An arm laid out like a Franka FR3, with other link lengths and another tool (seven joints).
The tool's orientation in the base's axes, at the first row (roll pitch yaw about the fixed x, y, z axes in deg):
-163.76 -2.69 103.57
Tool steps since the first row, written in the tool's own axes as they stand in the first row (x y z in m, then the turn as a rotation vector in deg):
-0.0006 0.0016 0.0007 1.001 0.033 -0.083
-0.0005 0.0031 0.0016 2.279 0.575 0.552
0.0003 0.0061 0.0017 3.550 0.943 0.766
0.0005 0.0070 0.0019 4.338 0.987 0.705
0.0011 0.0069 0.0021 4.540 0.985 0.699
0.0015 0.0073 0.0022 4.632 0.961 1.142
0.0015 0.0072 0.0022 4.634 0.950 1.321
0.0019 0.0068 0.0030 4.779 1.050 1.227
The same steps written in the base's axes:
0.0014 -0.0002 -0.0011 -0.180 0.982 0.117
0.0025 0.0002 -0.0024 -0.155 2.338 -0.583
0.0051 0.0017 -0.0033 -0.171 3.655 -0.831
0.0059 0.0021 -0.0038 -0.298 4.432 -0.748
0.0056 0.0027 -0.0039 -0.345 4.628 -0.732
0.0058 0.0031 -0.0041 -0.514 4.702 -1.146
0.0057 0.0031 -0.0041 -0.575 4.697 -1.315
0.0050 0.0034 -0.0047 -0.490 4.864 -1.246

